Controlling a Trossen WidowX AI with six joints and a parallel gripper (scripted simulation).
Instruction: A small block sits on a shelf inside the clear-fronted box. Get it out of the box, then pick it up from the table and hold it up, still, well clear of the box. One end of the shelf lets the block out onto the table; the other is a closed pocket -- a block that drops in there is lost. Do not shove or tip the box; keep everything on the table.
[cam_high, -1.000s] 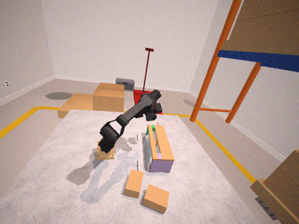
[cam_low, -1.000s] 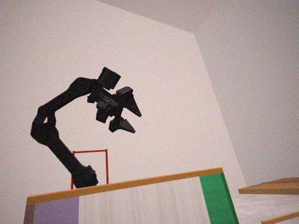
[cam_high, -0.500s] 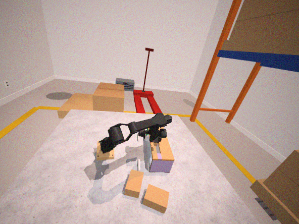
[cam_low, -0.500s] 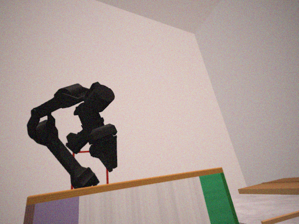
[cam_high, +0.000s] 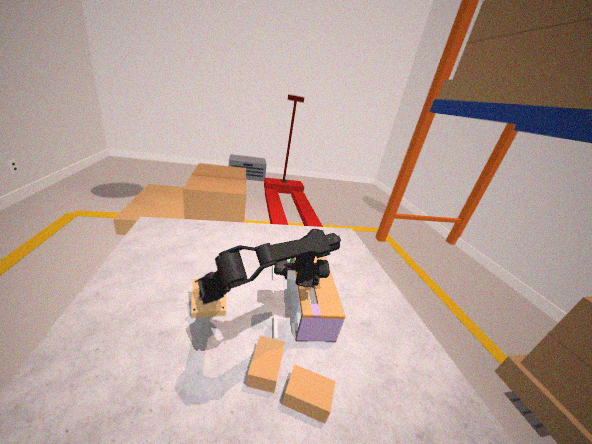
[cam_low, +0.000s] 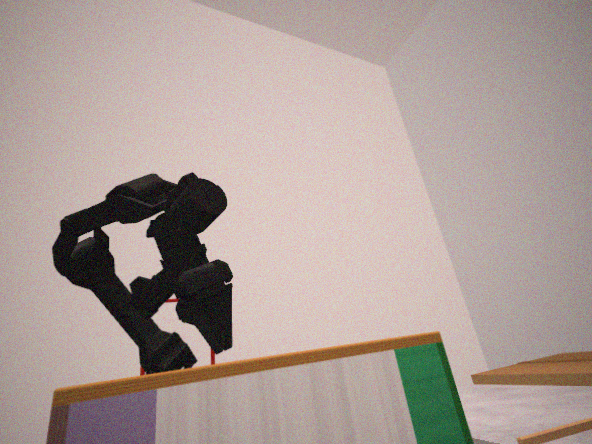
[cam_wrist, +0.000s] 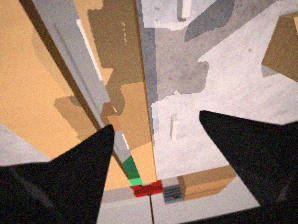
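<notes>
The box is 4 cm ahead of my gripper tip, 4 cm to the left of it and 8 cm below it.
</notes>
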